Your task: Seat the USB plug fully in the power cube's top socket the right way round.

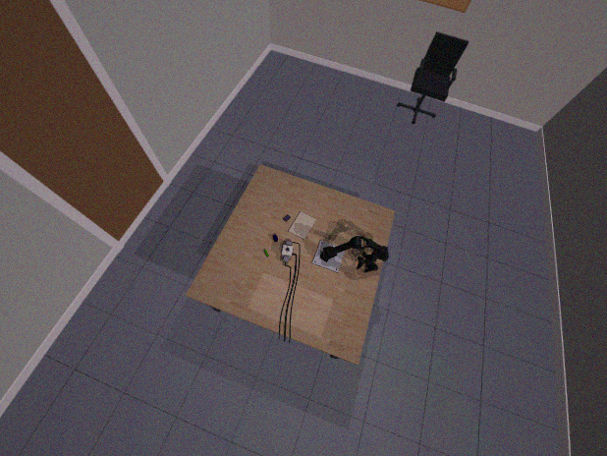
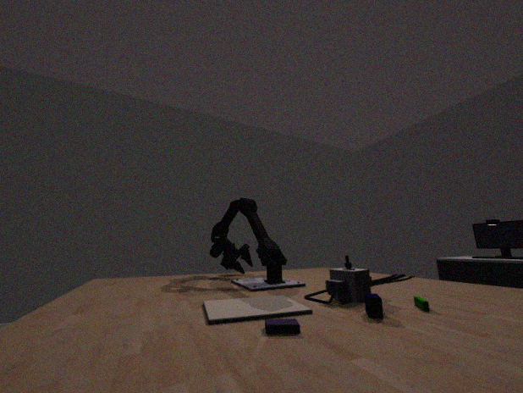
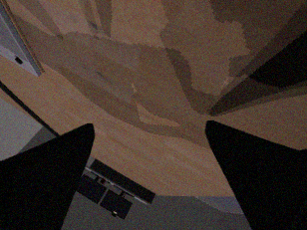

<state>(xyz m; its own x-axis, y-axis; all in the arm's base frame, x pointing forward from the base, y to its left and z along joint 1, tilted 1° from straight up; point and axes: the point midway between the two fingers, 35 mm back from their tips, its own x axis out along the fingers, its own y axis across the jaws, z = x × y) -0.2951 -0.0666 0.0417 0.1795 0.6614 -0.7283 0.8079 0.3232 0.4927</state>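
Right now the dark USB plug is 56 cm ahead of my gripper tip, 18 cm to the left of it and 6 cm above it. Round my gripper tip: dark blue block (70 cm ahead, 13 cm to the left, 1 cm below); USB socket (56 cm ahead, 18 cm to the left, 4 cm above); flat pale pad (59 cm ahead, 10 cm to the right, 2 cm below).
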